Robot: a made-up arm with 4 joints.
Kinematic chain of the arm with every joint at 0, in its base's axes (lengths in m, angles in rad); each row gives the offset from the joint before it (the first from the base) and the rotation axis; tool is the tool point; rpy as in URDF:
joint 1: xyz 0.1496 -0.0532 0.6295 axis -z
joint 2: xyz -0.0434 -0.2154 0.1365 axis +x
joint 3: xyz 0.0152 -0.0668 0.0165 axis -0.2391 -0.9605 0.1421
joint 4: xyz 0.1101 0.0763 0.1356 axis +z
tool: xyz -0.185 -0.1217 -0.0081 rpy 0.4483 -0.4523 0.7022
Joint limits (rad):
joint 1: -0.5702..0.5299
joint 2: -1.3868..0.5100
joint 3: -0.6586..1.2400
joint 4: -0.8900..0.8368
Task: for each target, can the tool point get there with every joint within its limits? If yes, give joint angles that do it. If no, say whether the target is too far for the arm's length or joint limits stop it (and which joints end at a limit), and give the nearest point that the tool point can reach.
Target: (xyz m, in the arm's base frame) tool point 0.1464 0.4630 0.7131
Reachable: no: joint limits stop it (at a limit: joint 1, joint 4) | nearest point 0.0659 -0.0347 0.7508 | short by 0.506 m
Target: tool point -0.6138 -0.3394 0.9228
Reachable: no: too far | nearest point -0.1775 -0.3550 0.8450 | short by 0.443 m
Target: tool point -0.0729 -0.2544 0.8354
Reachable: yes | joints 0.1539 -0.9851 0.8995 -0.2371
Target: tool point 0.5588 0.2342 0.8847
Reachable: no: joint limits stop it (at a limit: joint 1, joint 2, joint 4) | nearest point 0.2967 -0.1425 1.0033 | short by 0.474 m
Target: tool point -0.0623 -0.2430 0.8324
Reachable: yes | joints 0.1104 -0.7613 0.6740 -0.3396
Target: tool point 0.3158 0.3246 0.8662
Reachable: no: joint limits stop it (at a limit: joint 1, joint 4) | nearest point 0.1223 -0.0552 0.7980 | short by 0.432 m
